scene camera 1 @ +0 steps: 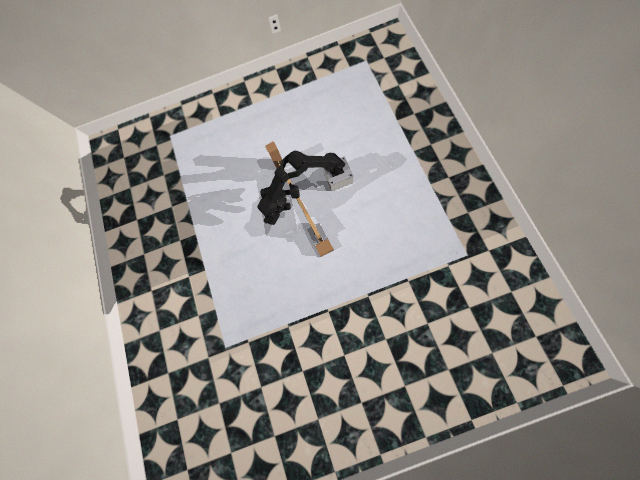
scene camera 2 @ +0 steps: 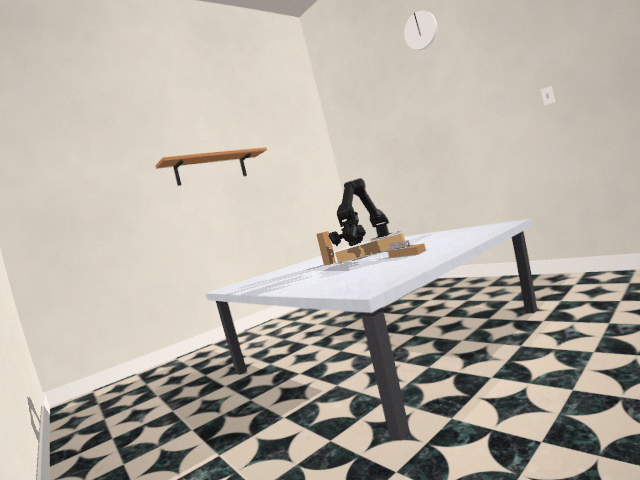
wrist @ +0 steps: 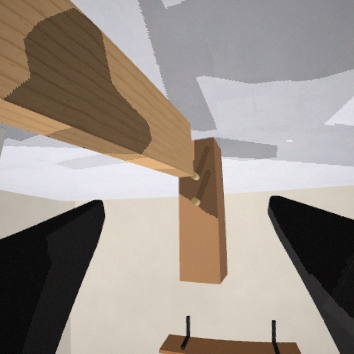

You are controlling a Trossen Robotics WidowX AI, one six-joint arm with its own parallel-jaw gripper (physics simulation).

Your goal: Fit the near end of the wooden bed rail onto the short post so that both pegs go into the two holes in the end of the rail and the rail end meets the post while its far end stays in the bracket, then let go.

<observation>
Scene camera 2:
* wooden bed rail: 381, 245
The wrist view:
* gripper: 187, 206
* wooden bed rail: 72, 83
</observation>
